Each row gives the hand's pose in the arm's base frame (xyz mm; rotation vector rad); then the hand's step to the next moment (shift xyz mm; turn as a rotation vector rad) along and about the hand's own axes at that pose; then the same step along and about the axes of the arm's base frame.
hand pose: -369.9 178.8 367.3 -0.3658 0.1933 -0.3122
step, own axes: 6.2 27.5 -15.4 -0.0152 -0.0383 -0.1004
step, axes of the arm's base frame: 9.3 17.4 -25.3 -0.0485 -0.0610 -0.0755
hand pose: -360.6 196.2 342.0 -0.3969 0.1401 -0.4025
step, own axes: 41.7 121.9 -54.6 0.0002 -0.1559 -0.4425
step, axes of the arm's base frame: 69.6 67.0 -101.2 -0.1478 -0.2855 -0.3417
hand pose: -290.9 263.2 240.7 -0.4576 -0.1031 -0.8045
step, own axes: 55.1 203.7 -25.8 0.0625 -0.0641 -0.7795
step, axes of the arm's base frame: 181.8 74.4 -81.3 -0.0666 -0.4179 -0.6607
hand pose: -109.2 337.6 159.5 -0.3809 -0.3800 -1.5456
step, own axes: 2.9 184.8 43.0 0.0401 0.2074 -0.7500
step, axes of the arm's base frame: 184.9 15.9 39.7 0.2052 -0.3866 -0.6446
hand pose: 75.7 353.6 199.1 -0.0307 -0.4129 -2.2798
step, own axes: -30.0 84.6 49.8 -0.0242 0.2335 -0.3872
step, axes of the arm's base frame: 76.4 -16.2 66.6 0.2282 -0.2464 -0.3037
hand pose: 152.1 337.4 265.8 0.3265 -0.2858 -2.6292
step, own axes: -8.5 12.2 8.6 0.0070 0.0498 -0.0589
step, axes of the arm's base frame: 10.1 -5.3 12.8 0.0316 -0.0550 -0.0445
